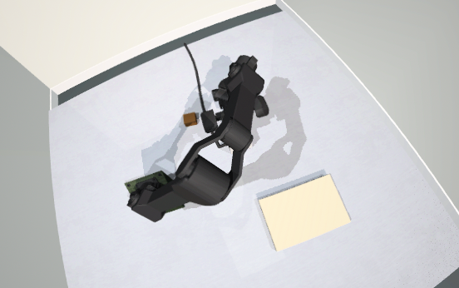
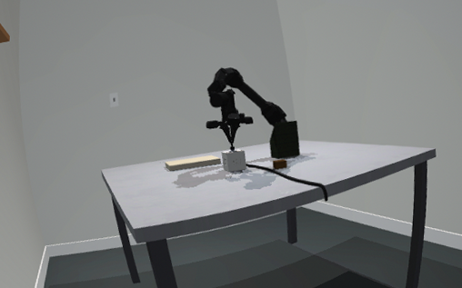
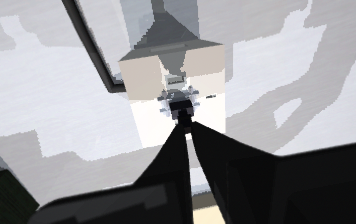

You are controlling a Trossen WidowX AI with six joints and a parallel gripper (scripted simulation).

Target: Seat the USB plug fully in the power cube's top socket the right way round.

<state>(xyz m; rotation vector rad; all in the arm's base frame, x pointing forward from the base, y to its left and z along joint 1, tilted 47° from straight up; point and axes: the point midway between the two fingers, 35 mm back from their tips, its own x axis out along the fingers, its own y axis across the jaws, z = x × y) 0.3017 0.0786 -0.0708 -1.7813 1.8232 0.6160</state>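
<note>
Right now my gripper tip is 20 mm above the black USB plug. The rest, counted from my gripper tip: brown block: 150 mm to the left, 140 mm behind, 100 mm below; flat beige board: 300 mm to the right, 110 mm ahead, 100 mm below.
</note>
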